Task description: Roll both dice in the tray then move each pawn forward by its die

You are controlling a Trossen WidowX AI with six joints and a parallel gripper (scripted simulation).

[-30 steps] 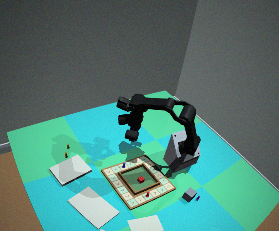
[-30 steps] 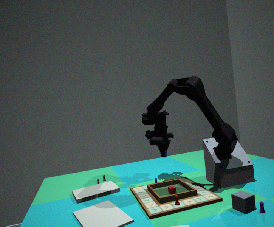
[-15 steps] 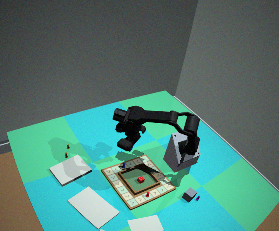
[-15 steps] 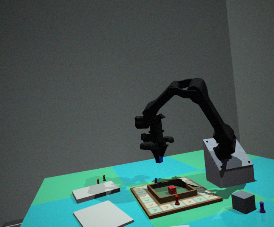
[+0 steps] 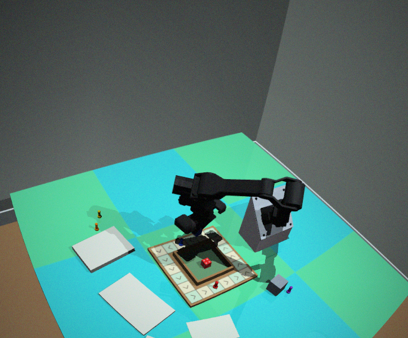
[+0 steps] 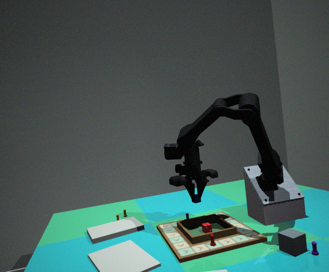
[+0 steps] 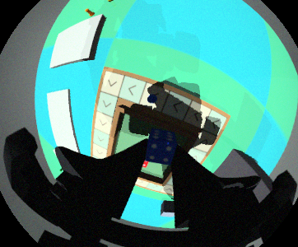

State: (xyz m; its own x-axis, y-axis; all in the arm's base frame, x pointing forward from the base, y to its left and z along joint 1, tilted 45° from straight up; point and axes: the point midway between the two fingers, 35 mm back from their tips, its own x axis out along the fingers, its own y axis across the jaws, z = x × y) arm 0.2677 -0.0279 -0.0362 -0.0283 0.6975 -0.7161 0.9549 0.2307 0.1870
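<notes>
Right now my gripper tip is 20 mm short of the red pawn, 190 mm to the right of it and 70 mm above it. From my gripper tip the other things lie so: orange pawn: 300 mm ahead, 200 mm to the right, 90 mm below; grey cube: 180 mm behind, 280 mm to the left, 80 mm below; blue pawn: 30 mm ahead, 30 mm to the right, 70 mm below.
</notes>
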